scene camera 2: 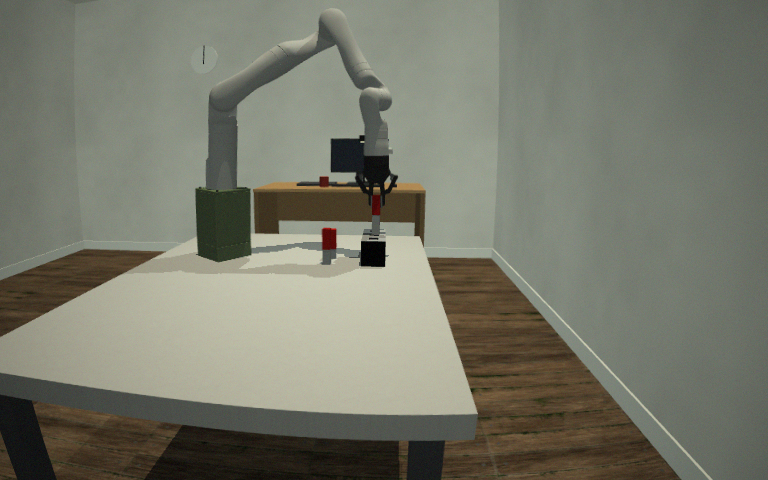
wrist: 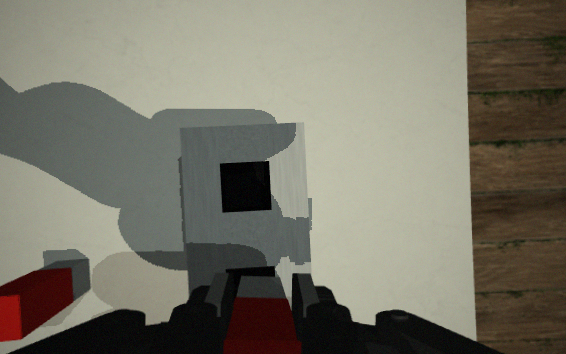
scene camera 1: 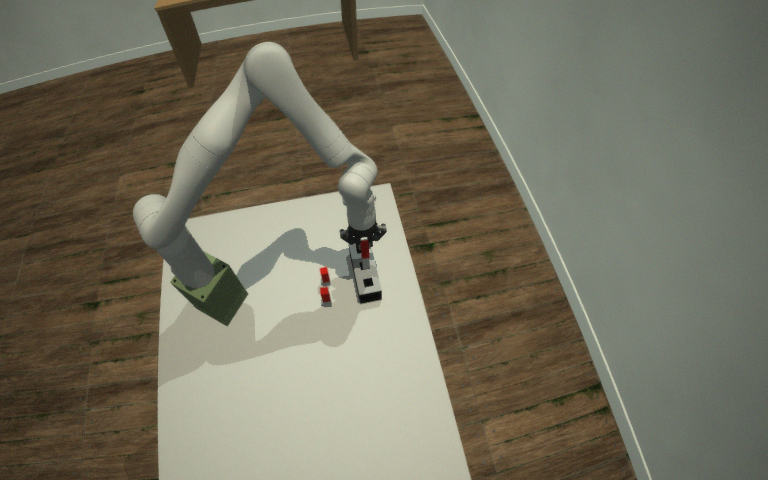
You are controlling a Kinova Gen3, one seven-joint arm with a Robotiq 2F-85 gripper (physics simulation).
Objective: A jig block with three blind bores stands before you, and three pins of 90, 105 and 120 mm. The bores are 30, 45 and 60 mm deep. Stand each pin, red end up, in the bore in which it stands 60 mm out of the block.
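Observation:
The jig block stands on the white table. The far bore is empty, and so is the near bore. My gripper is shut on an upright pin, red end up. Its grey lower end is over the middle bore, seemingly slightly right of it in the wrist view; the exact gap is hidden. Two pins stand red end up left of the block: a far pin and a near pin.
The green robot base stands at the table's left. The table's right edge lies right of the block, with wooden floor beyond. A brown desk with a monitor stands behind the table.

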